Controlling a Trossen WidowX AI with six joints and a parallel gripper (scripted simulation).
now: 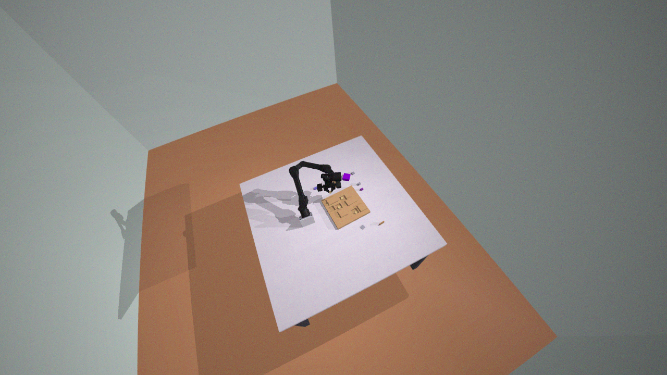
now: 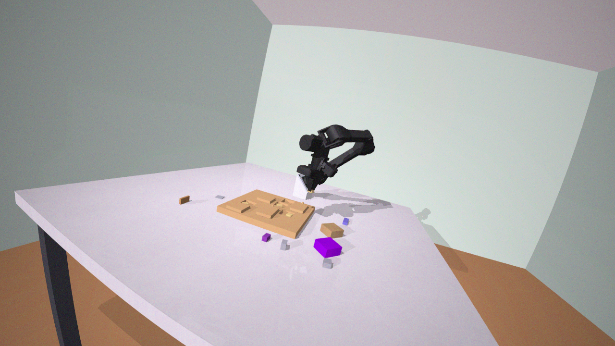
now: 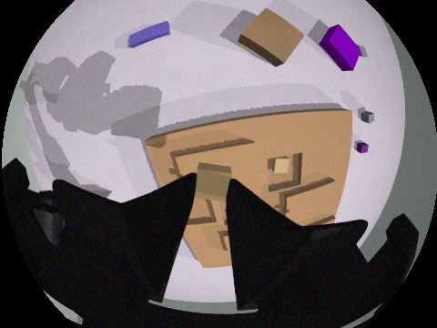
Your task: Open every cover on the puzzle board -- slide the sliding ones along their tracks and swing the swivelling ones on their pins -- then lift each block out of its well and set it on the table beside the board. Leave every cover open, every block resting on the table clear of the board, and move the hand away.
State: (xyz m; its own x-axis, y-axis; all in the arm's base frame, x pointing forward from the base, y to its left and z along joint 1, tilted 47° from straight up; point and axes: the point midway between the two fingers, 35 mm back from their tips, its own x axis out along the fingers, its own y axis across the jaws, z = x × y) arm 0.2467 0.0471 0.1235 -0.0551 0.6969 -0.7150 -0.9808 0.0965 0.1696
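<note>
The brown box is 70 mm ahead of my gripper tip, 140 mm to the left of it and 100 mm below it. From my gripper tip the other things lie so: large purple block 200 mm ahead, 160 mm to the left, 100 mm below; blue piece 80 mm behind, 150 mm to the left, 100 mm below; small purple cube 270 mm ahead, 10 mm to the right, 100 mm below.
</note>
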